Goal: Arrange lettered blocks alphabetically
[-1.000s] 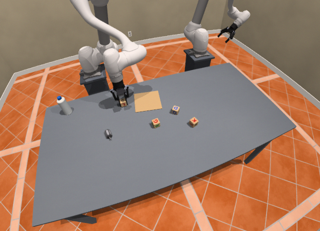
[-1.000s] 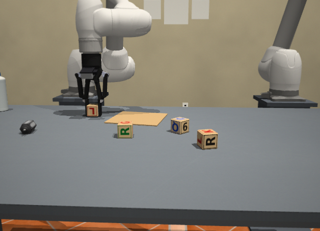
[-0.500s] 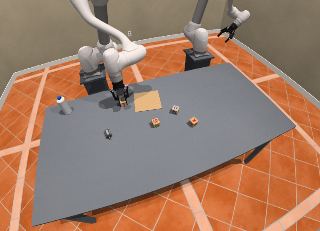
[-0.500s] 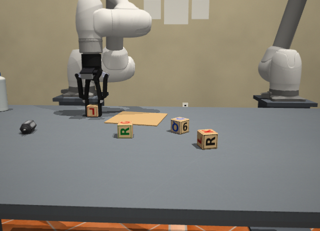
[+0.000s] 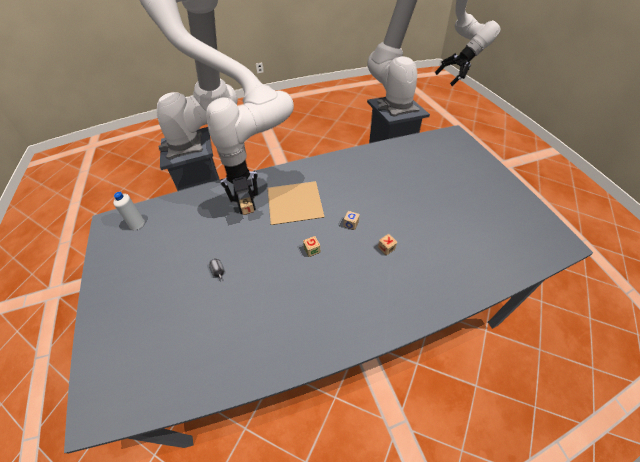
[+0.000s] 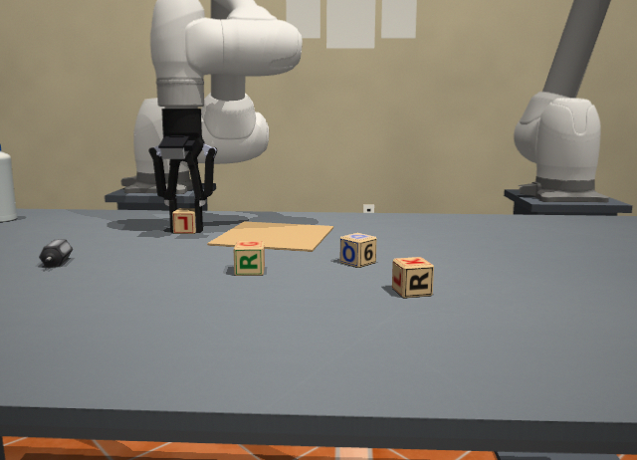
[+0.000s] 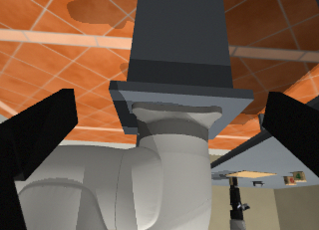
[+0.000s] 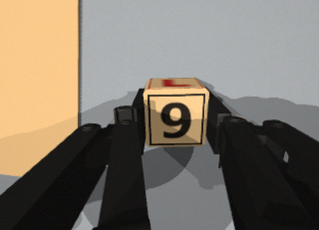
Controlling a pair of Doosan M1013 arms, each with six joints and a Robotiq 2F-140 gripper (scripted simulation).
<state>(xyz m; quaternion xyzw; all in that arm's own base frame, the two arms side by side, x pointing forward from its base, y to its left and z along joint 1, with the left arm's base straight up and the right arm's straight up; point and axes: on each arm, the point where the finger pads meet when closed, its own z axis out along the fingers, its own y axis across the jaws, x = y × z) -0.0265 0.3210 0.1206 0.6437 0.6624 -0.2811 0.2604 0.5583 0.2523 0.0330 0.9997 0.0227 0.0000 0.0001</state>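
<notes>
Right now my right hand is 36 cm to the right of the d block, 19 cm short of it and 1 cm above it. The rest, counted from my right hand: g block: 26 cm ahead, 19 cm to the left, 1 cm below; then mat: 18 cm to the left, 3 cm below, 2 cm ahead; then small dark object: 26 cm ahead, 14 cm to the right, 2 cm below.
</notes>
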